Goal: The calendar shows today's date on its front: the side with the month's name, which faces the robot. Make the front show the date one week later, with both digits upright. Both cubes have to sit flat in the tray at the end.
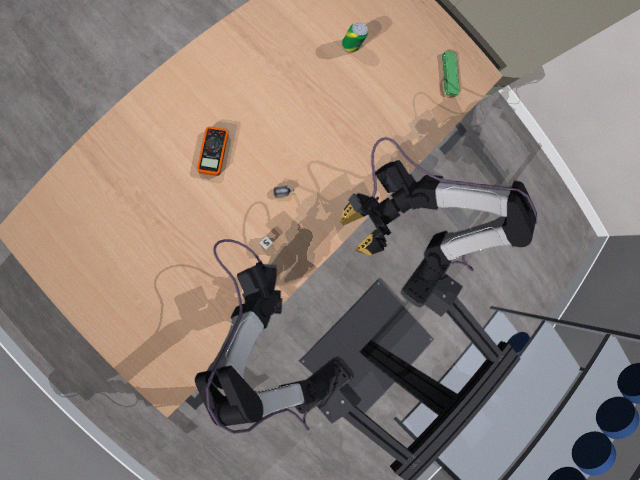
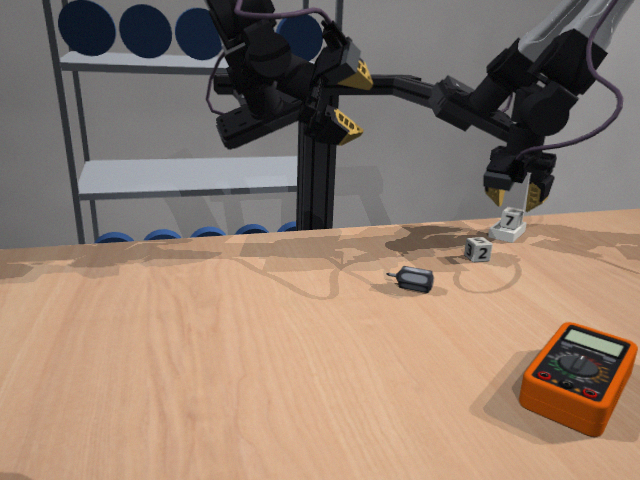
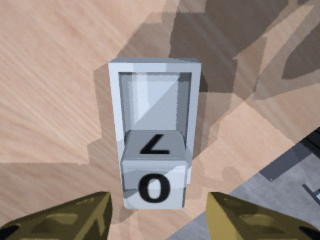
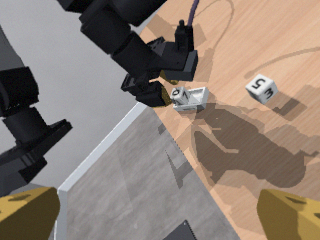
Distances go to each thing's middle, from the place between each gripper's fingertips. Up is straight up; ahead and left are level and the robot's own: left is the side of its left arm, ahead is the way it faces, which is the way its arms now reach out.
The white tray (image 3: 161, 94) is 2 cm ahead of my left hand (image 2: 513, 208), 2 cm to the right of it and 4 cm below it.
The white tray is 40 mm ahead of my right hand (image 2: 366, 109), 270 mm to the left of it and 210 mm below it.
